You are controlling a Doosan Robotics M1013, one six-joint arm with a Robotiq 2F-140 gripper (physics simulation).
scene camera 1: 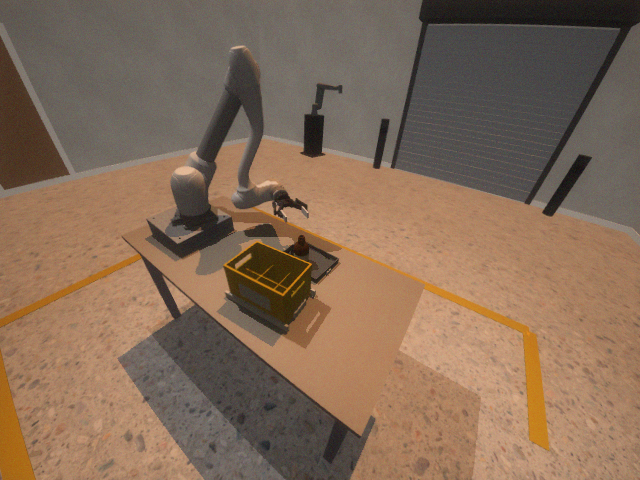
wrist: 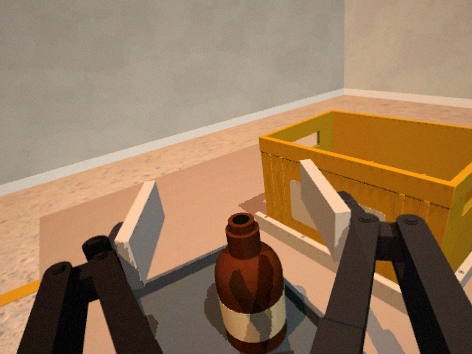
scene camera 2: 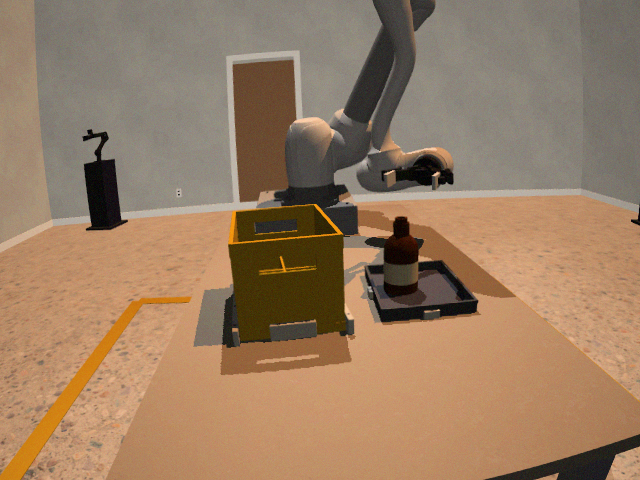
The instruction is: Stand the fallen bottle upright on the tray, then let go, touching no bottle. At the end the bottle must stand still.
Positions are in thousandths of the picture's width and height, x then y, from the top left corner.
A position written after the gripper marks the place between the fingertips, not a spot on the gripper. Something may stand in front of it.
In view: the gripper (scene camera 2: 640, 380) and a brown bottle (scene camera 2: 627, 526).
The gripper also shows in the wrist view (wrist: 488, 535).
